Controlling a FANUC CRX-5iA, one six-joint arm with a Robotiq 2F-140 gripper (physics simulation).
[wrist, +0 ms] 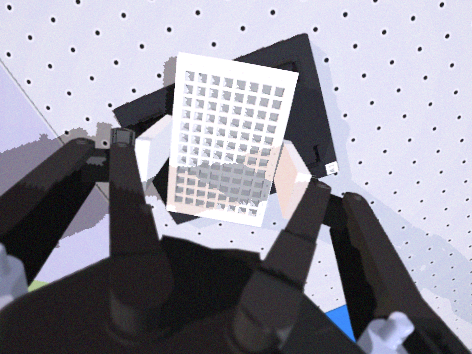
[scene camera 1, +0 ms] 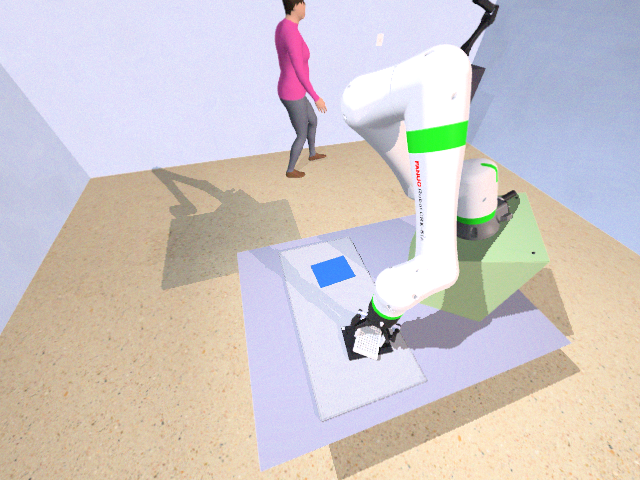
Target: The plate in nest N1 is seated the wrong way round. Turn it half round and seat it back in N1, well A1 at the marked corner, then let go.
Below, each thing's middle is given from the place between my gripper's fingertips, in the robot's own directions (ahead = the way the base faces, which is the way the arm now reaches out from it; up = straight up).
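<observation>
My hand's right at the white well plate (wrist: pixel 229 118). The black nest (wrist: pixel 307 126) is 2 cm below my hand. There's a flat blue rectangle (scene camera 1: pixel 335 270) too, 2 cm below my hand, 33 cm to the right of it and 2 cm behind it. Going by their middles, that rectangle is the farthest from my hand of the things named here.
</observation>
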